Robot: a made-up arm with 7 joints.
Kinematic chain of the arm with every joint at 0, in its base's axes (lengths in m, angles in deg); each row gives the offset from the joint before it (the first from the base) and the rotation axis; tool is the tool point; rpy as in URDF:
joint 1: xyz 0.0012 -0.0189 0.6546 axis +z
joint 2: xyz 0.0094 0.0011 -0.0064 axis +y
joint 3: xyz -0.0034 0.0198 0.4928 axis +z
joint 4: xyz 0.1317 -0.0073 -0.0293 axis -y
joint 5: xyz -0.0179 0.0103 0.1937 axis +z
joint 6: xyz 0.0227 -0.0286 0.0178 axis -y
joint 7: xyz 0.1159 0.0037 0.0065 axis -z
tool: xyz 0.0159 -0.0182 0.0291 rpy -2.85 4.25 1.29
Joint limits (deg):
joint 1: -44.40..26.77
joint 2: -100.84..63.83
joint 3: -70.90..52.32
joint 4: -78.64..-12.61
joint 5: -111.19..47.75
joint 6: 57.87..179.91
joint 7: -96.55..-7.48
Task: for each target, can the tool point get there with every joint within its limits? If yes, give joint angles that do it. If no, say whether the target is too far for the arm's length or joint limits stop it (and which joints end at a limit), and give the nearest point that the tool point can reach.
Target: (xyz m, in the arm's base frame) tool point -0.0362 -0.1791 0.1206
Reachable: no: joint limits stop it (at a limit: joint 1, joint 2, joint 3, joint 4, joint 5, joint 6) | nearest point -0.4960 -0.3995 0.4582 | short by 0.612 m
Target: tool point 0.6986 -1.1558 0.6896
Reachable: no: too far | nearest point 0.4673 -0.7053 0.7286 | short by 0.508 m
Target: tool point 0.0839 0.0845 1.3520
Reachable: yes | joints -5.98 -12.18 -6.84 -37.02 -76.89 166.32 -42.15
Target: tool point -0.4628 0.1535 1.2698
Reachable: yes | joints -31.01 -63.39 -20.44 -53.97 -30.82 108.81 -54.89
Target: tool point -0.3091 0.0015 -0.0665
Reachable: no: joint limits stop it (at a limit: joint 2, joint 3, joint 4, joint 5, joint 6) | nearest point -0.6237 0.0222 0.4572 | short by 0.611 m
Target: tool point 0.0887 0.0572 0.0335
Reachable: no: joint limits stop it (at a limit: joint 1, joint 2, joint 4, joint 6, joint 7) | nearest point 0.5654 0.2960 0.4295 | short by 0.664 m
